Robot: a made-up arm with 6 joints.
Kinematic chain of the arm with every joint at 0, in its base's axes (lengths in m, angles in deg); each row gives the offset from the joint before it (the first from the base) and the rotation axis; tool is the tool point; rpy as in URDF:
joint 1: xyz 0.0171 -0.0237 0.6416 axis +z
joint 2: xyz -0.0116 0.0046 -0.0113 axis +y
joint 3: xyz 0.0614 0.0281 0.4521 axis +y
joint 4: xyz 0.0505 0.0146 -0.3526 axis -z
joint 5: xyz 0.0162 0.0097 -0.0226 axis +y
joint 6: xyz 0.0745 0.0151 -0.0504 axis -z
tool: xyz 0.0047 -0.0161 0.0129 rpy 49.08 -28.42 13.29
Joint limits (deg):
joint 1: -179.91..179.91
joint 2: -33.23..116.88
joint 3: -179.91..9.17
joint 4: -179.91..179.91
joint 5: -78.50..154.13
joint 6: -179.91..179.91
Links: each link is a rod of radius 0.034 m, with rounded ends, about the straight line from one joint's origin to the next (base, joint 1, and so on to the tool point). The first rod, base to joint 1, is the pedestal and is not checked.
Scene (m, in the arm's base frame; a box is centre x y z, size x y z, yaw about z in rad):
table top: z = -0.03
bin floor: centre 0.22 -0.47 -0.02 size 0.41 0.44 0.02 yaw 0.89
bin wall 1: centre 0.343 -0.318 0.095 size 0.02 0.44 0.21 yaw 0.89
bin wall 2: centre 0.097 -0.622 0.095 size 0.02 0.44 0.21 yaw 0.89
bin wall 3: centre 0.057 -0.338 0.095 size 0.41 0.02 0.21 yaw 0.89
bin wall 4: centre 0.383 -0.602 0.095 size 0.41 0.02 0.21 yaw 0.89
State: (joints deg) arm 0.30 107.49 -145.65 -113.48 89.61 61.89
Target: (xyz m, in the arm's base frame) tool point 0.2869 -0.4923 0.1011
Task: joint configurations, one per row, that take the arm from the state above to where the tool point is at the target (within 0.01 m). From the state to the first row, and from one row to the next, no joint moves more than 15 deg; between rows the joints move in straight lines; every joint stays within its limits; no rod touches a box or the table.
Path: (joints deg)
1: -12.80 96.10 -132.05 -106.95 93.60 59.71
2: -25.91 84.70 -118.44 -100.42 97.59 57.54
3: -37.55 79.47 -104.74 -102.44 100.70 60.90
4: -49.19 74.23 -91.03 -104.45 103.82 64.26
5: -60.83 69.00 -77.33 -106.47 106.93 67.62
6: -61.06 82.78 -91.11 -108.03 104.37 66.52
7: -61.28 96.57 -104.90 -109.59 101.81 65.43

